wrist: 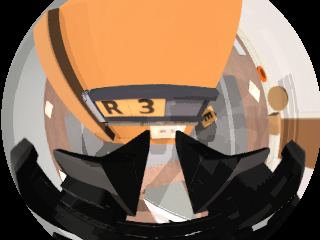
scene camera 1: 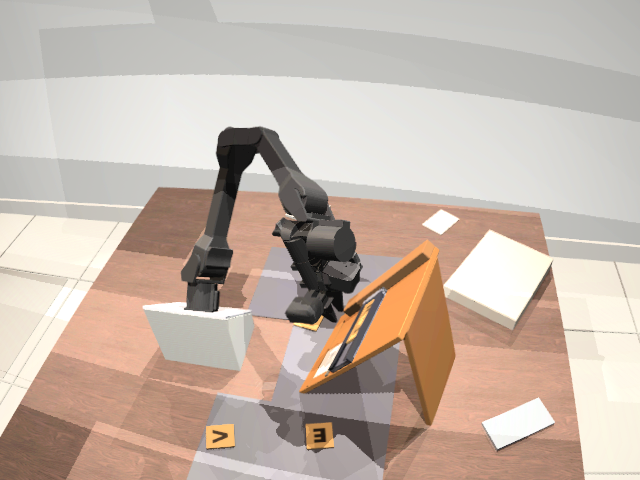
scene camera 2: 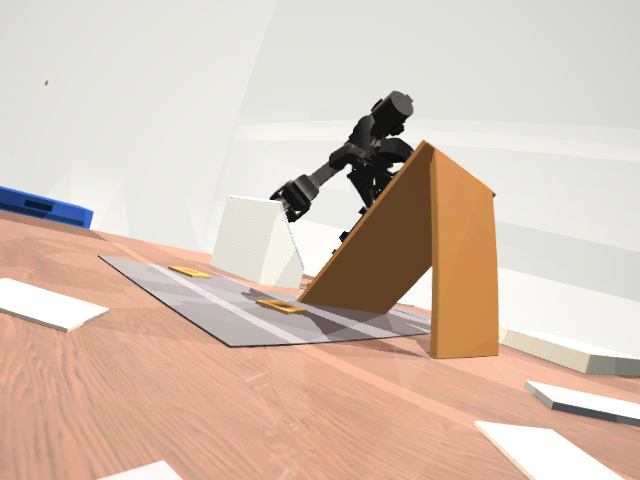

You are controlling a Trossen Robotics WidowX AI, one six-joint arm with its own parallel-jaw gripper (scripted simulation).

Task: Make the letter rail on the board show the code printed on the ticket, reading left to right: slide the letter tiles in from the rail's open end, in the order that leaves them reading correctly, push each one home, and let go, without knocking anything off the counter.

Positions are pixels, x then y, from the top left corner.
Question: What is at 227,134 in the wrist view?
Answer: A grey mat.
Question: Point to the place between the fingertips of my gripper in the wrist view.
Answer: At 162,134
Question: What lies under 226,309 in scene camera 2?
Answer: A grey mat.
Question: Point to a sloped orange board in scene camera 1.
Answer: At 409,304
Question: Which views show my gripper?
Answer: The wrist view, scene camera 1 and scene camera 2: all of them.
